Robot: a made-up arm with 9 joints.
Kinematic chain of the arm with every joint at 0, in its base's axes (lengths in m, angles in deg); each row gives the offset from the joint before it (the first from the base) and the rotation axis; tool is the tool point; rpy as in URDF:
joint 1: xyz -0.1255 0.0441 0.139 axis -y
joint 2: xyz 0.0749 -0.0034 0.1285 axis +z
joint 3: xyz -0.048 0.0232 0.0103 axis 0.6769 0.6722 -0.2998
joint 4: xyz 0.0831 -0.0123 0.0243 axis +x
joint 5: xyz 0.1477 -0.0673 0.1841 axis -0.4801 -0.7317 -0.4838
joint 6: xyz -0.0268 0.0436 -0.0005 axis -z
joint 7: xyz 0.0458 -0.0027 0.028 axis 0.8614 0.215 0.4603
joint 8: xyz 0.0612 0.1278 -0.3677 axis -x
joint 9: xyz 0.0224 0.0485 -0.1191 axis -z
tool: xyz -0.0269 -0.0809 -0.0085 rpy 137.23 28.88 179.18
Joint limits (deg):
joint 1: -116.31..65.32
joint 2: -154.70..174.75
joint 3: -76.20..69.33
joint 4: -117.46..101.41
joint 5: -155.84..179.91
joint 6: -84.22..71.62
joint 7: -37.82..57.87
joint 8: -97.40..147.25
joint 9: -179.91..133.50
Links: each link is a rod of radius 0.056 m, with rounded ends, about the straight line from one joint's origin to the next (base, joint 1, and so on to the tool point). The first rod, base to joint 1, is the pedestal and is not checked.
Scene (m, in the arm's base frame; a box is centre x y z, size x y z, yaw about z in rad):
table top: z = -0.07
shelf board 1: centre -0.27 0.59 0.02 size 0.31 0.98 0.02 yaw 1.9
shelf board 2: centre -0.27 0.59 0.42 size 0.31 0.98 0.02 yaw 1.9
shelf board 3: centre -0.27 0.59 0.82 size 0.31 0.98 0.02 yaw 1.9
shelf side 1: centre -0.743 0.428 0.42 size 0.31 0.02 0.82 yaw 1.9
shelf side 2: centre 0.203 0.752 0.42 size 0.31 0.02 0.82 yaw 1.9
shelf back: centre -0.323 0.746 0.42 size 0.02 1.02 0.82 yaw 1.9
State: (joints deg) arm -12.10 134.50 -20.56 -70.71 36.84 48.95 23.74 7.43 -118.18
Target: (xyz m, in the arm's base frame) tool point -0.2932 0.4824 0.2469
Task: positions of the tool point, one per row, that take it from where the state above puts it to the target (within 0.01 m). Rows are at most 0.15 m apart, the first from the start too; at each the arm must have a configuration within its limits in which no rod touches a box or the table.
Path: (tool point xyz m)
1: -0.4181 0.3403 0.6506
2: -0.3768 0.2342 0.6447
3: -0.3386 0.2782 0.5479
4: -0.2996 0.2952 0.4441
5: -0.2592 0.2868 0.3415
6: -0.2161 0.2567 0.2469
7: -0.2513 0.3283 0.2587
8: -0.2776 0.4051 0.2582
9: -0.2932 0.4824 0.2469

